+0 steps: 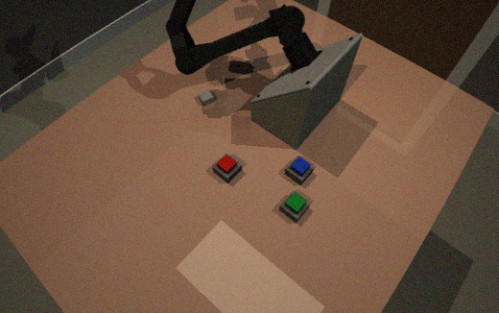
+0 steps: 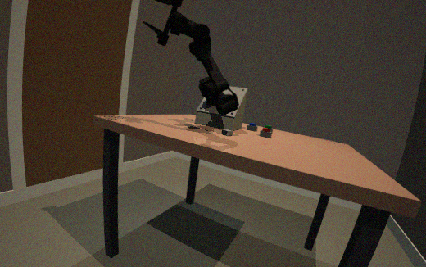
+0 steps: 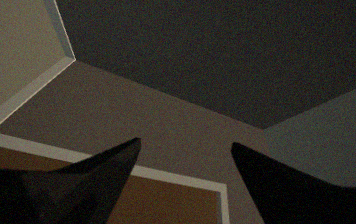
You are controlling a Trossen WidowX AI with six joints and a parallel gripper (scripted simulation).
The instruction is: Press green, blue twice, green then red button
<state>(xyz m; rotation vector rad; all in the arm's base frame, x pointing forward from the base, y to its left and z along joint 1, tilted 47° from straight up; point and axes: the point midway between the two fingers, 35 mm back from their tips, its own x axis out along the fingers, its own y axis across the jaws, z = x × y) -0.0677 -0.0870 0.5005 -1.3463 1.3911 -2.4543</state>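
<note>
Now: gripper tip 380 mm short of the green button, 620 mm to the right of it and 380 mm above it. The rest, counted from my gripper tip: small white block 260 mm ahead, 260 mm to the left, 400 mm below; then red button 390 mm ahead, 440 mm to the left, 380 mm below; then blue button 290 mm ahead, 580 mm to the left, 380 mm below.
</note>
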